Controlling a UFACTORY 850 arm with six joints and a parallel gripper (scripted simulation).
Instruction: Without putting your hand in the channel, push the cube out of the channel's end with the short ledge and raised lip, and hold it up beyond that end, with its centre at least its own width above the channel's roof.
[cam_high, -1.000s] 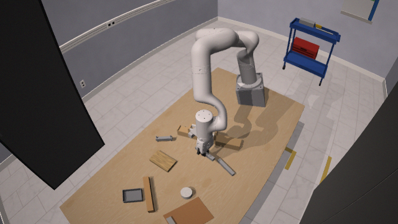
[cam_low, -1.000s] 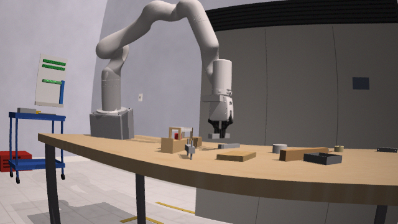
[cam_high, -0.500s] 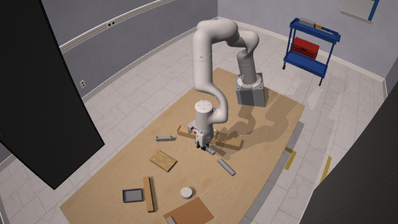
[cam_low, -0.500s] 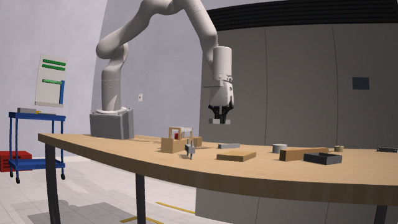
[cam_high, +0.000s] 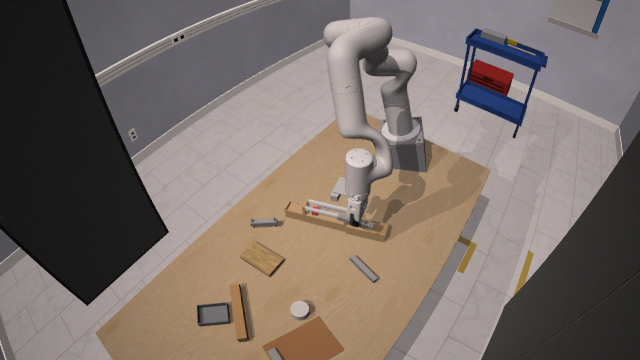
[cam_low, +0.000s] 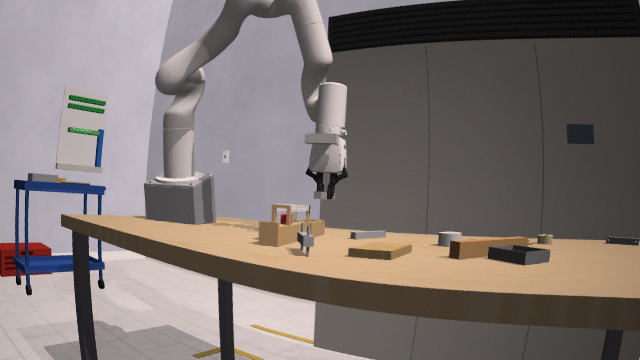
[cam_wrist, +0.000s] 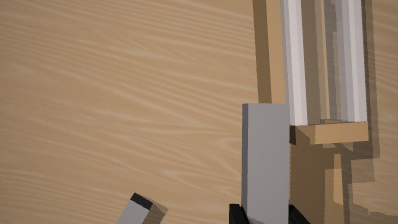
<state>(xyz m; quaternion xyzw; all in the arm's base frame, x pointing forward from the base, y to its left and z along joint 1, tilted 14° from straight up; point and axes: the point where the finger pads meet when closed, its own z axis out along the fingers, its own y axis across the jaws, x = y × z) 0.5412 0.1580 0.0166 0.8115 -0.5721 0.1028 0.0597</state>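
Now: hand 9 cm short of the grey push rod, 11 cm to the right of it and 12 cm above it. From my hand the other things lie so: red cube (2 cm ahead, 19 cm to the right, 8 cm below); then channel (14 cm to the right, 8 cm below); then grey t-shaped tool (19 cm ahead, 32 cm to the right, 10 cm below).
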